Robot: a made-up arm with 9 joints.
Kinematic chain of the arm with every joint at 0, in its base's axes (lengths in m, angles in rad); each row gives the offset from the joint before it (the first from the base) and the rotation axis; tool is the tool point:
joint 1: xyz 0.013 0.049 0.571 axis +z
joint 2: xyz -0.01 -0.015 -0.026 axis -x
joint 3: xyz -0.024 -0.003 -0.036 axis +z
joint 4: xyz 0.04 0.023 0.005 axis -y
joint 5: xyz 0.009 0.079 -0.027 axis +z
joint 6: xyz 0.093 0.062 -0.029 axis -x
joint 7: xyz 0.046 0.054 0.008 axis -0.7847 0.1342 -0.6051
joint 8: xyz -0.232 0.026 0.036 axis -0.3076 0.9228 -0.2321
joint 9: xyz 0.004 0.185 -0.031 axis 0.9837 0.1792 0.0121
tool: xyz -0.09 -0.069 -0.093
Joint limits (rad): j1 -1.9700..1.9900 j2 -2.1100..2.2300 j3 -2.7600..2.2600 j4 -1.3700..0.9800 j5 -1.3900..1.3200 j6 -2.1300..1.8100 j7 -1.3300..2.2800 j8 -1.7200..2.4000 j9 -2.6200..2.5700
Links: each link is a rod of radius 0.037 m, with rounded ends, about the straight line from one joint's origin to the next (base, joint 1, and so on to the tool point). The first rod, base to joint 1, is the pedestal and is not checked.
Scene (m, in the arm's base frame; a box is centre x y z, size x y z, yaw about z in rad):
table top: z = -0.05
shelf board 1: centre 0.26 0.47 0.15 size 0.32 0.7 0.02 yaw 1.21
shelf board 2: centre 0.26 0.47 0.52 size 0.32 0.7 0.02 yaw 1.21
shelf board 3: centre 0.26 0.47 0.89 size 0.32 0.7 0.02 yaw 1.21
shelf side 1: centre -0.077 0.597 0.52 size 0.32 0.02 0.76 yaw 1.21
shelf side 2: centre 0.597 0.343 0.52 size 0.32 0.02 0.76 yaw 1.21
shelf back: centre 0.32 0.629 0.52 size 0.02 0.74 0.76 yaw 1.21
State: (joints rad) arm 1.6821 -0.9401 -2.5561 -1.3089 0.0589 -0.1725 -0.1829 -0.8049 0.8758
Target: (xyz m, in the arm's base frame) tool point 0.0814 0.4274 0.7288
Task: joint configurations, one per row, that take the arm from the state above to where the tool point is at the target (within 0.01 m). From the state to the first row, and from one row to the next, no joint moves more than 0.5 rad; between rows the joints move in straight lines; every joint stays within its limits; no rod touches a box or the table.
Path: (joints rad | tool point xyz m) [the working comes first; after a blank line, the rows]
Joints at the target: 1.8174 -0.6178 -2.0525 -1.3038 0.4985 0.0318 -0.0854 -0.7120 1.0661
Straight joint move there: touches shelf board 2.

1: 1.2409 -0.8024 -2.4972 -1.3191 0.0902 -0.1857 -0.2808 -0.9574 1.1582 | 0.4362 0.1786 0.4247
2: 0.7997 -0.6648 -2.4382 -1.3293 0.1216 -0.1989 -0.3787 -1.1099 1.4405 | 0.4554 -0.0421 0.5283
3: 0.3585 -0.5271 -2.3793 -1.3394 0.1529 -0.2122 -0.4766 -1.2624 1.7229 | 0.3471 -0.2140 0.6382
4: -0.0827 -0.3895 -2.3204 -1.3496 0.1842 -0.2254 -0.5745 -1.4150 2.0053 | 0.1833 -0.2722 0.7350
5: -0.5239 -0.2518 -2.2614 -1.3598 0.2155 -0.2386 -0.6725 -1.5675 2.2876 | 0.0545 -0.2271 0.8022
6: -0.9651 -0.1142 -2.2025 -1.3700 0.2469 -0.2518 -0.7704 -1.7200 2.5700 | 0.0061 -0.1470 0.8307
7: -0.4855 -0.1399 -2.2555 -1.2578 0.2660 -0.2560 -0.6349 -1.6113 2.3140 | 0.1088 -0.1772 0.8254
8: -0.0059 -0.1656 -2.3086 -1.1456 0.2852 -0.2602 -0.4994 -1.5026 2.0580 | 0.2436 -0.1459 0.8053
9: 0.4737 -0.1913 -2.3616 -1.0334 0.3044 -0.2644 -0.3639 -1.3940 1.8020 | 0.3628 -0.0279 0.7681
10: 0.9533 -0.2170 -2.4147 -0.9211 0.3235 -0.2685 -0.2284 -1.2853 1.5460 | 0.4050 0.1594 0.7135
11: 1.4329 -0.2427 -2.4677 -0.8089 0.3427 -0.2727 -0.0929 -1.1766 1.2900 | 0.3319 0.3551 0.6451
12: 1.8174 -0.6178 -2.0525 -1.3038 0.4985 0.0318 -0.0854 -0.7120 1.0661 | 0.0814 0.4274 0.7288

